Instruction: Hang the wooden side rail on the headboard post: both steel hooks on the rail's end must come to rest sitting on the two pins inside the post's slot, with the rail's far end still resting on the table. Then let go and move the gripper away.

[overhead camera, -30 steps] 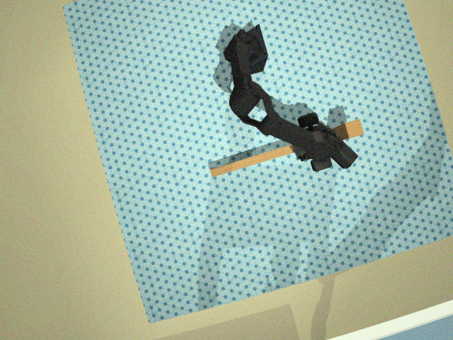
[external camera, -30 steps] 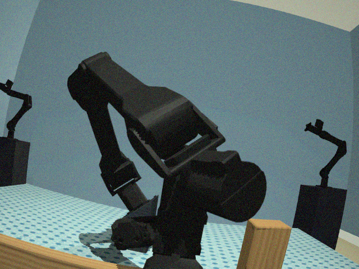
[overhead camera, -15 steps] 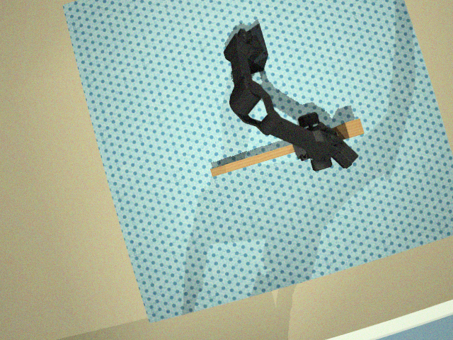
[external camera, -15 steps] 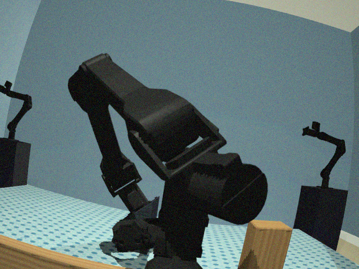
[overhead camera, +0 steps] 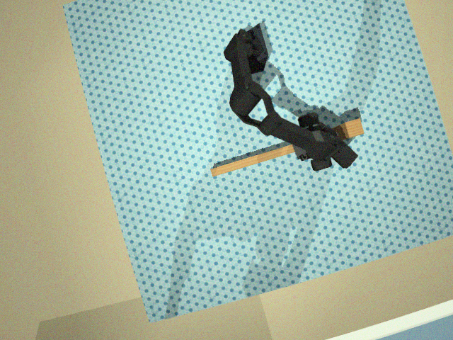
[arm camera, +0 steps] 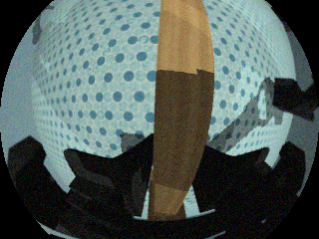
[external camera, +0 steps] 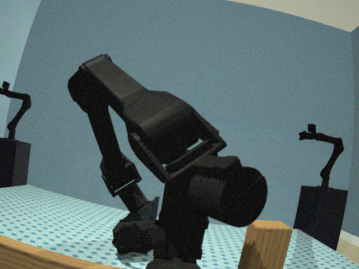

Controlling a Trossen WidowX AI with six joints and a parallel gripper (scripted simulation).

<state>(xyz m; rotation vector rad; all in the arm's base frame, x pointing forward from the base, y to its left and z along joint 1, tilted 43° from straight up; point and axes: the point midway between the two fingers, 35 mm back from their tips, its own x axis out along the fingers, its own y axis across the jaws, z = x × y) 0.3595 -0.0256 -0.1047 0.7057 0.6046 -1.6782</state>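
Now: the headboard post 1 cm ahead of my gripper tip, 11 cm to the left of it and 5 cm above it.
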